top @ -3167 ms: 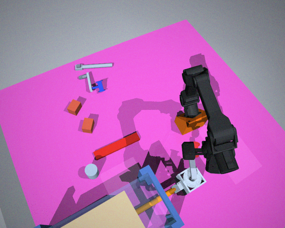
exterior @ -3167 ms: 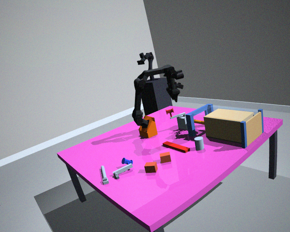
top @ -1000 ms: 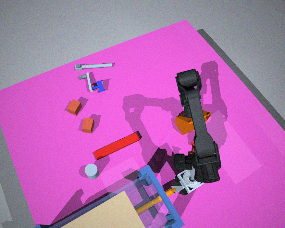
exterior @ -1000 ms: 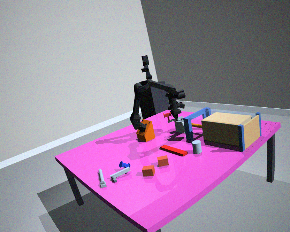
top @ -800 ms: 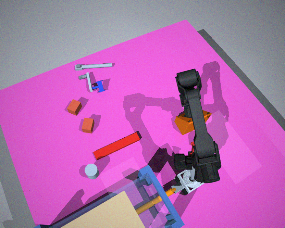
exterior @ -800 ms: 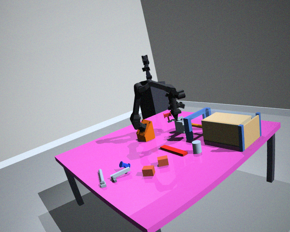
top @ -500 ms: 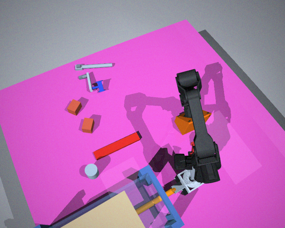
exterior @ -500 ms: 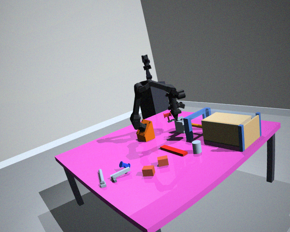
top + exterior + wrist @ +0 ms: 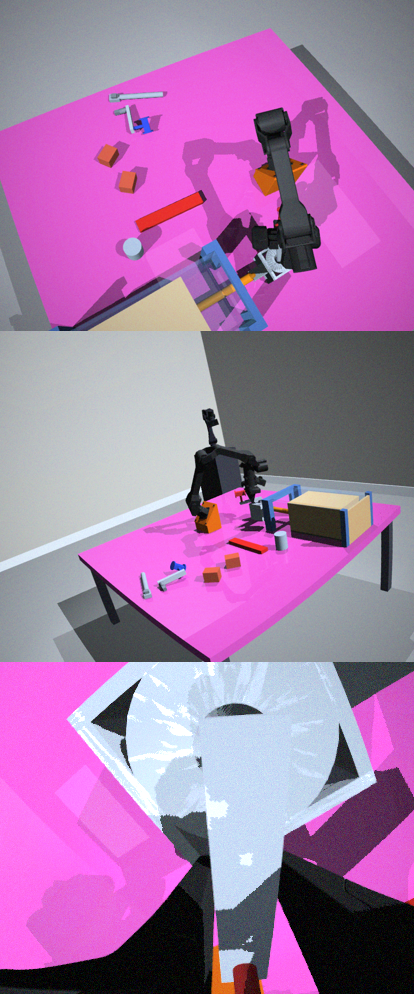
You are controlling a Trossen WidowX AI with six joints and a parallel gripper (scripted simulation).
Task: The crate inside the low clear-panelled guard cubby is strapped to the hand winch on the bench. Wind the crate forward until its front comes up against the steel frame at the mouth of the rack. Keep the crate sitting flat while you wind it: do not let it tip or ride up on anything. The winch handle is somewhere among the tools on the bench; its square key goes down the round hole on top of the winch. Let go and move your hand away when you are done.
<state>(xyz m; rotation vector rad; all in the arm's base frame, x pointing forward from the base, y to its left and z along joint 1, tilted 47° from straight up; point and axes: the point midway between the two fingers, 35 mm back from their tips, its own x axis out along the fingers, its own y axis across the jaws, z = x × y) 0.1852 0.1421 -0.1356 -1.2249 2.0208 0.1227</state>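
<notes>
Right now my gripper tip is 7 cm above the grey winch, 3 cm to the right of it and 1 cm short of it. From my gripper tip the other things lie so: red knob: 5 cm to the right, 5 cm above, 3 cm behind; then winch handle: 2 cm to the right, 2 cm above, 1 cm behind; then blue steel frame: 19 cm ahead, 2 cm to the left, 1 cm above.
</notes>
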